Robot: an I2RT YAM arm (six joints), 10 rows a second.
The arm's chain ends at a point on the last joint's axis. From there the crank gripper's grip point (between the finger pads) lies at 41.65 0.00 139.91 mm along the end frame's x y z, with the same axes.
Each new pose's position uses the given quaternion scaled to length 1; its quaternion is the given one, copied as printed.
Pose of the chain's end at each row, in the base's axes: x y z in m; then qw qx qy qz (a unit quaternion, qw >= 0):
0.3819 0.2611 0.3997 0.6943 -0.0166 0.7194 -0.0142
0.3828 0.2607 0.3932 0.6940 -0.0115 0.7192 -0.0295
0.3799 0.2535 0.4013 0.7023 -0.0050 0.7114 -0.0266
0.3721 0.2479 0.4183 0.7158 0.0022 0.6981 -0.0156
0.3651 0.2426 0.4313 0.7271 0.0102 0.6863 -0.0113
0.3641 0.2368 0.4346 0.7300 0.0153 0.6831 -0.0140
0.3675 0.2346 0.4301 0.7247 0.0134 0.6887 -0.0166
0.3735 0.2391 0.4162 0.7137 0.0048 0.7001 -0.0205
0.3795 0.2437 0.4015 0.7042 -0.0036 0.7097 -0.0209
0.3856 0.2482 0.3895 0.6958 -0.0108 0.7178 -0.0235
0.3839 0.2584 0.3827 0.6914 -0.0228 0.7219 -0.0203
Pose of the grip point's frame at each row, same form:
0.5202 0.2597 0.3531 0.6943 -0.0166 0.7194 -0.0142
0.5211 0.2546 0.3468 0.6940 -0.0115 0.7192 -0.0295
0.5192 0.2473 0.3580 0.7023 -0.0050 0.7114 -0.0266
0.5130 0.2436 0.3802 0.7158 0.0022 0.6981 -0.0156
0.5071 0.2383 0.3978 0.7271 0.0102 0.6863 -0.0113
0.5063 0.2310 0.4023 0.7300 0.0153 0.6831 -0.0140
0.5092 0.2285 0.3956 0.7247 0.0134 0.6887 -0.0166
0.5141 0.2332 0.3773 0.7137 0.0048 0.7001 -0.0205
0.5190 0.2388 0.3588 0.7042 -0.0036 0.7097 -0.0209
0.5241 0.2436 0.3436 0.6958 -0.0108 0.7178 -0.0235
0.5219 0.2562 0.3351 0.6914 -0.0228 0.7219 -0.0203

